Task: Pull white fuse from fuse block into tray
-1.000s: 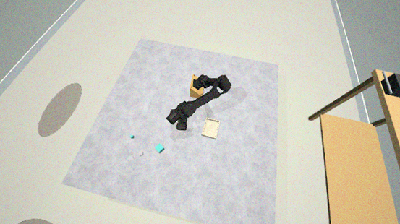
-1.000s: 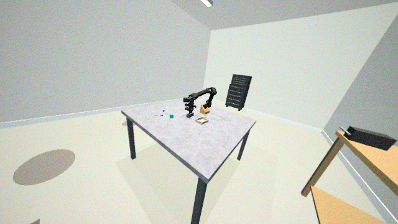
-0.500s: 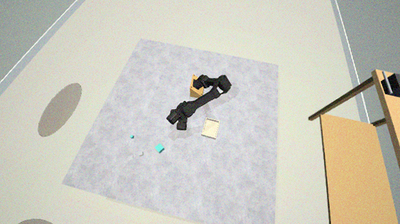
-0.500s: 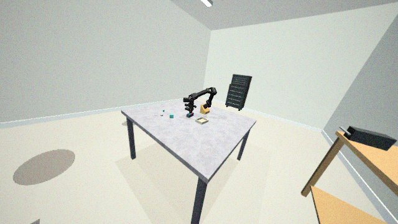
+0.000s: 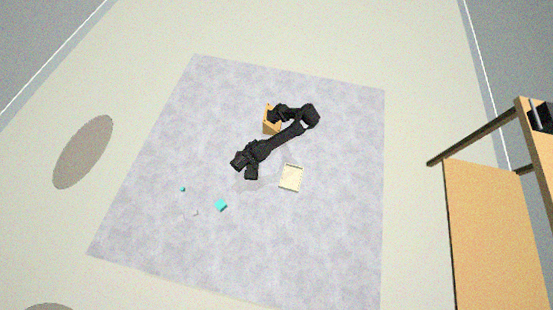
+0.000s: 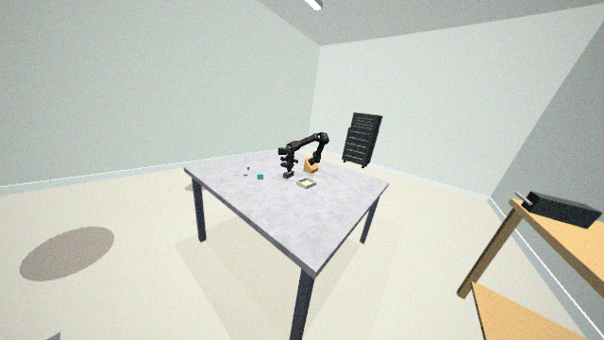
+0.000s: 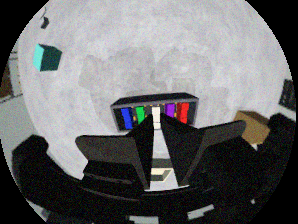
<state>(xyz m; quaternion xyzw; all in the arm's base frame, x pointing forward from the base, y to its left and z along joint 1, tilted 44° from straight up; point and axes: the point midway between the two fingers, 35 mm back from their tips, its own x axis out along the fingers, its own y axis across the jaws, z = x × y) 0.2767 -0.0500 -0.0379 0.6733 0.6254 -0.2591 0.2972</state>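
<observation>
My gripper tip is 30 mm short of the cream tray, 190 mm to the right of it and 40 mm above it. From my gripper tip the other things lie so: teal cube (200 mm ahead, 130 mm to the right, 20 mm below); white fuse (10 mm below); small teal piece (140 mm ahead, 340 mm to the right, 30 mm below).
</observation>
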